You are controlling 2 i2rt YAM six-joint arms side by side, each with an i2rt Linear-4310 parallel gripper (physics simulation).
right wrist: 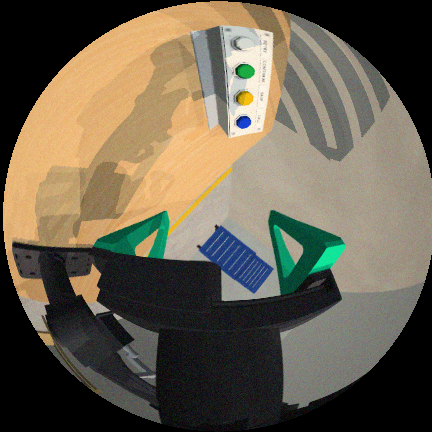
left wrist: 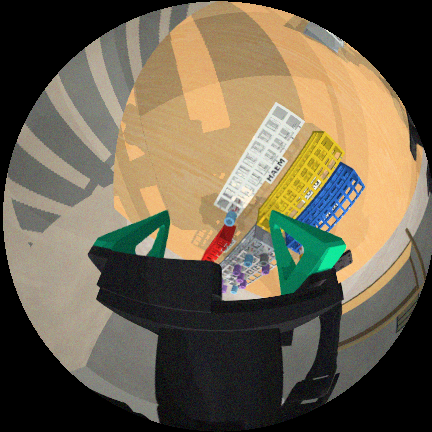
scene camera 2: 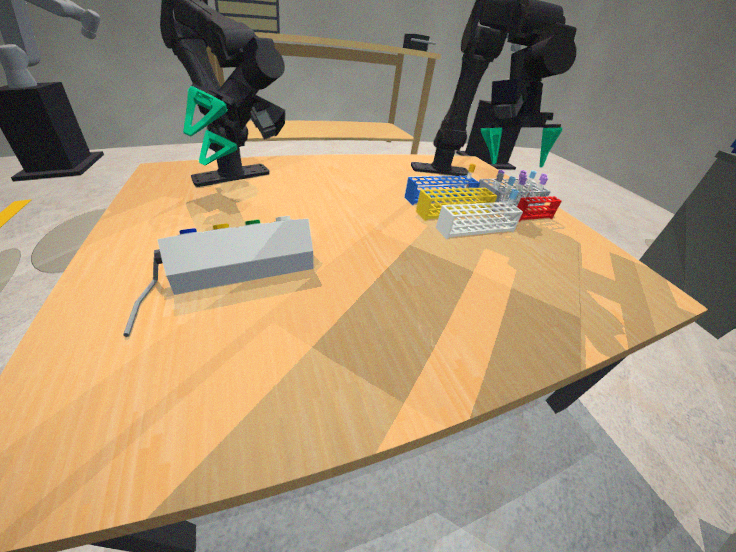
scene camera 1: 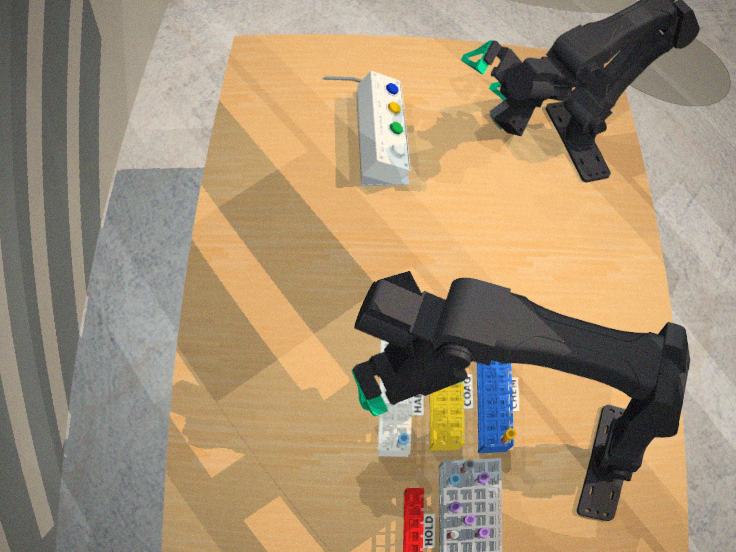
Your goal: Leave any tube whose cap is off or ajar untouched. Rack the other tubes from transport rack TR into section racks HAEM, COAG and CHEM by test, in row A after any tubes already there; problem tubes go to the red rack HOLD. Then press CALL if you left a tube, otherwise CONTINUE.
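Frame: origin at the left arm's base, x ahead, y left, z up, level; metres.
Seen in the pictures: left gripper, between the fingertips: (left wrist: 219, 215) (scene camera 2: 516, 165) (scene camera 1: 393, 393); right gripper, between the fingertips: (right wrist: 218, 215) (scene camera 2: 194, 150) (scene camera 1: 476, 72); left arm's base, origin of its link: (scene camera 2: 440, 170) (scene camera 1: 607, 463); right arm's base, origin of its link: (right wrist: 50, 261) (scene camera 2: 231, 176) (scene camera 1: 577, 141).
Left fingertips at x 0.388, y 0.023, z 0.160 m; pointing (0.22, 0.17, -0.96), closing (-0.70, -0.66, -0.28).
Note:
Pixels of each thing's top centre, then the offset from my left fingertips to it. "spot": a spot on its surface instead.
- Grey rack TR, a spot on its surface: (scene camera 1: 441, 499) spot: dx -0.121, dy +0.110, dz -0.130 m
- dark-topped tube, centre of its top: (scene camera 1: 469, 464) (left wrist: 263, 263) (scene camera 2: 501, 173) dx -0.139, dy +0.055, dz -0.066 m
- pale-topped tube, centre of its top: (scene camera 1: 454, 534) dx -0.152, dy +0.164, dz -0.077 m
- Yellow COAG, centre of its top: (scene camera 1: 448, 382) (left wrist: 302, 189) (scene camera 2: 460, 192) dx -0.074, dy -0.069, dz -0.103 m
- Blue CHEM, centre of its top: (scene camera 1: 497, 385) (left wrist: 328, 218) (scene camera 2: 445, 179) dx -0.151, dy -0.086, dz -0.103 m
- yellow-capped tube, centre of its top: (scene camera 1: 511, 433) (scene camera 2: 473, 164) dx -0.187, dy -0.007, dz -0.066 m
- button box, centre of its top: (right wrist: 264, 85) (scene camera 2: 236, 222) (scene camera 1: 383, 112) dx +0.171, dy -0.513, dz -0.076 m
- blue CALL, centre of its top: (right wrist: 247, 124) (scene camera 1: 393, 85) dx +0.174, dy -0.592, dz -0.086 m
- green CONTINUE, centre of its top: (right wrist: 250, 72) (scene camera 1: 397, 125) dx +0.139, dy -0.499, dz -0.086 m
- cable, a spot on its surface: (scene camera 2: 139, 303) spot: dx +0.276, dy -0.641, dz -0.156 m
Grey rack TR (scene camera 1: 441, 499) holds several purple-capped tubes (scene camera 1: 483, 477), a blue-capped tube (scene camera 1: 455, 478), a dark-topped tube (scene camera 1: 469, 465) and a pale-topped tube (scene camera 1: 453, 534); whether those last two are capped is unclear. White HAEM (scene camera 1: 393, 449) (scene camera 2: 445, 228) has a blue-capped tube (scene camera 1: 403, 438) (left wrist: 230, 218) at its near end. Yellow COAG (scene camera 1: 447, 415) shows no tube. Blue CHEM (scene camera 1: 493, 404) has a yellow-capped tube (scene camera 1: 510, 434). Red HOLD (scene camera 1: 413, 516) shows no tube. My left gripper (scene camera 2: 518, 164) (left wrist: 219, 215) is open and empty above the racks. My right gripper (scene camera 2: 194, 148) (right wrist: 218, 215) is open and empty.
The button box (scene camera 1: 369, 136) (scene camera 2: 237, 249) stands apart from the racks, with blue CALL (scene camera 1: 392, 88) (right wrist: 243, 122) and green CONTINUE (scene camera 1: 396, 127) (right wrist: 245, 71). A cable (scene camera 2: 139, 303) trails from it. My left arm covers part of HAEM, COAG and CHEM in scene camera 1.

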